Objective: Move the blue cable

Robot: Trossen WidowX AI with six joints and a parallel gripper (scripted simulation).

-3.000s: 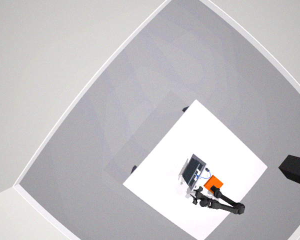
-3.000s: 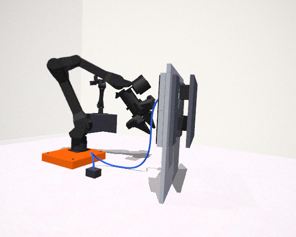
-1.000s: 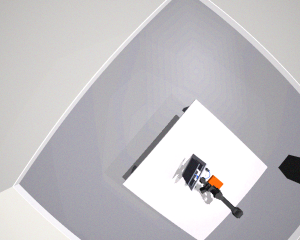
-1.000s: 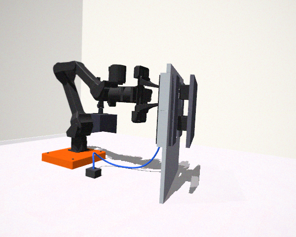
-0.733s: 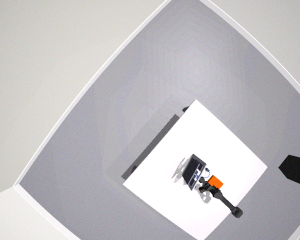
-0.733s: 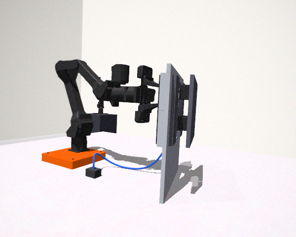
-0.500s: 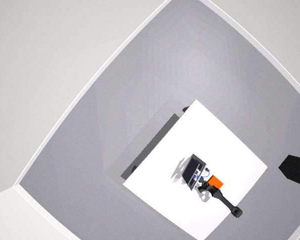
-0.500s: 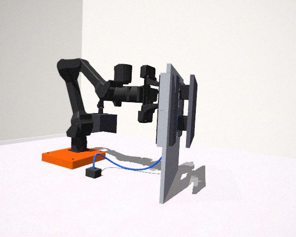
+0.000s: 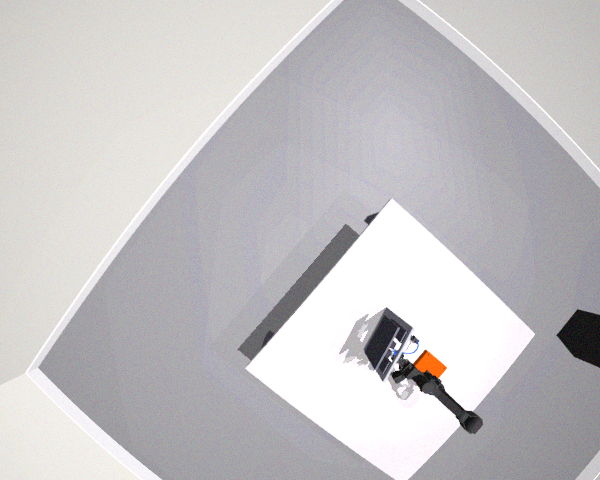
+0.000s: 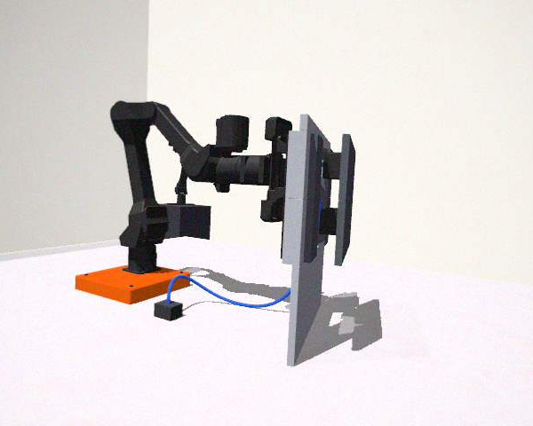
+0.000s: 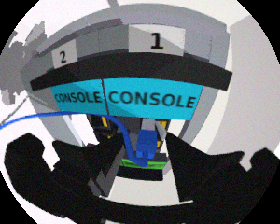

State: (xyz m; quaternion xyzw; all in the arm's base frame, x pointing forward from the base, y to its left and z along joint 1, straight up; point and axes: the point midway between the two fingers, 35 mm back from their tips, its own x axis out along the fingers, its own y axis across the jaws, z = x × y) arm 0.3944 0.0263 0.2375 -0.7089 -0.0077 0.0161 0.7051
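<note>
Now: the blue plug 1 cm ahead of my gripper tip and 1 cm above it. The rest, counted from my gripper tip: small black block (22 cm behind, 13 cm to the right, 26 cm below).
</note>
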